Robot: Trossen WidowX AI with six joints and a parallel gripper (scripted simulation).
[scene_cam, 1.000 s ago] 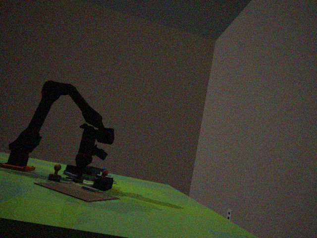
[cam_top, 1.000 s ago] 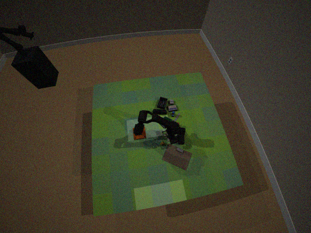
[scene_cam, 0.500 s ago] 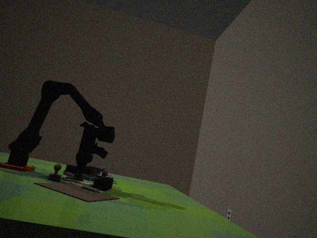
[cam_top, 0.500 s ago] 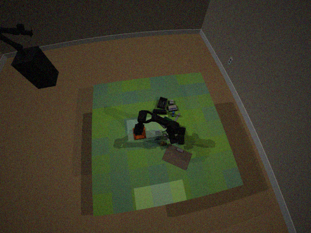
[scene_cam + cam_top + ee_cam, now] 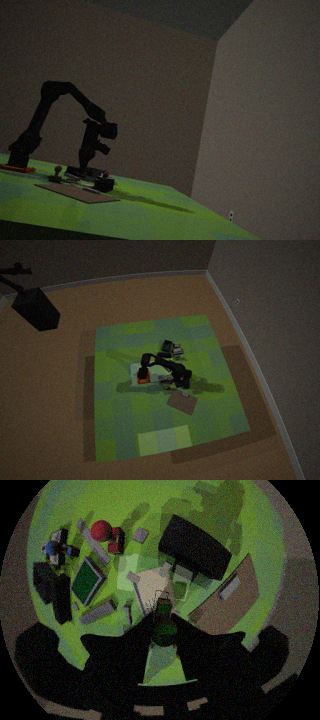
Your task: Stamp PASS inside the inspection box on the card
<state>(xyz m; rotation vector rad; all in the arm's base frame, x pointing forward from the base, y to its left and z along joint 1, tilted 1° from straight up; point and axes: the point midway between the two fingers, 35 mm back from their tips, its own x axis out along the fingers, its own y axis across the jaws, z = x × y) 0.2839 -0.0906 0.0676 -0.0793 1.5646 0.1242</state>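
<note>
Right now the tan-knobbed stamp is 8 cm behind my gripper tip, 6 cm to the right of it and 3 cm below it. The rest, counted from my gripper tip: grey strip 11 cm ahead, 17 cm to the left, 5 cm below; black box 10 cm ahead, 4 cm to the right, 3 cm below; red-knobbed stamp 9 cm ahead, 9 cm to the left, 3 cm below.
</note>
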